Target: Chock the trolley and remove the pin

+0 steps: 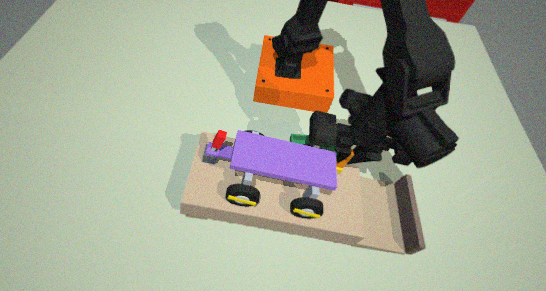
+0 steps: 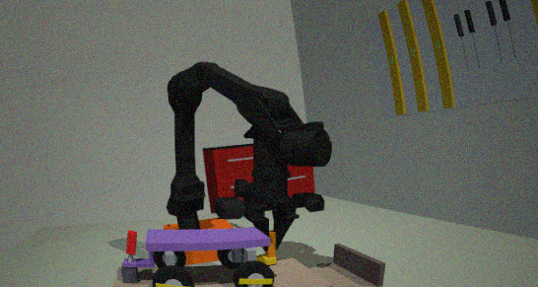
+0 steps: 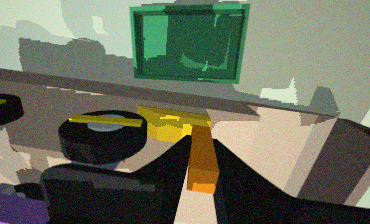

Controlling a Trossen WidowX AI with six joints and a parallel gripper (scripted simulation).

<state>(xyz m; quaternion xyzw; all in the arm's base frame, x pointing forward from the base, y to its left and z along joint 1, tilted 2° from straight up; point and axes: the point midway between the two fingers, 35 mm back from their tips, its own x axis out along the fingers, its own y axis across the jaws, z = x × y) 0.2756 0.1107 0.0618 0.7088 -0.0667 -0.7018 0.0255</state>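
Right now my gripper tip is 2 cm to the left of the yellow chock and 1 cm above it. The rest, counted from my gripper tip: trolley: 5 cm ahead, 13 cm to the right, 2 cm above; dark end wall: 7 cm ahead, 15 cm to the left, 6 cm below; red-headed stop pin: 2 cm ahead, 24 cm to the right, 4 cm above.
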